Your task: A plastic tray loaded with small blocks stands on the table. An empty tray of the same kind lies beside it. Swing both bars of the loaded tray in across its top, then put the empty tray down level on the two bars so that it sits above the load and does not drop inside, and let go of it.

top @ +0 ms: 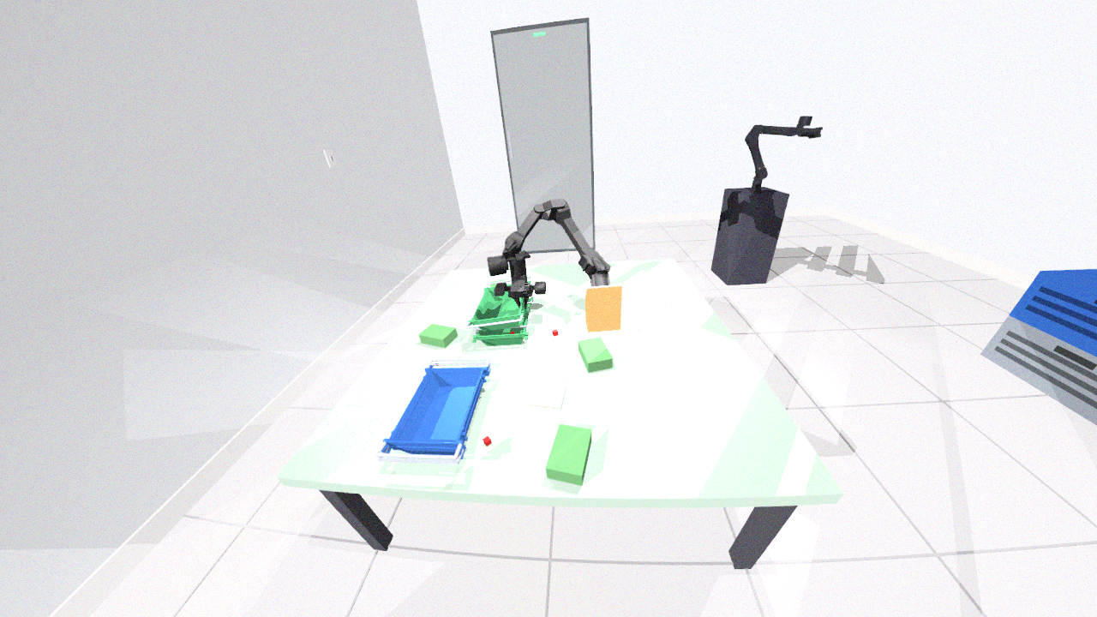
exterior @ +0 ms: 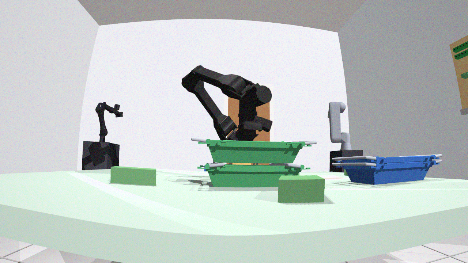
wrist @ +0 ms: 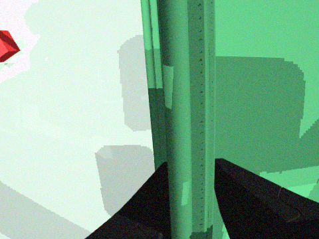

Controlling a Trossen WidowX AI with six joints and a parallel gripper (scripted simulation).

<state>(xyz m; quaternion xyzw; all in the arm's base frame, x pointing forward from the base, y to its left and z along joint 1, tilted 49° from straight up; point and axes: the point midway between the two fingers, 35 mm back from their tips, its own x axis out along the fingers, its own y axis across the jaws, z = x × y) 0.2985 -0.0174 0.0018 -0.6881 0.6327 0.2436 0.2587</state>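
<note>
Right now the green tray is 70 mm ahead of my gripper tip and 30 mm above it. Also, from my gripper tip: beige card (110 mm behind, 330 mm to the left, 80 mm below).
</note>
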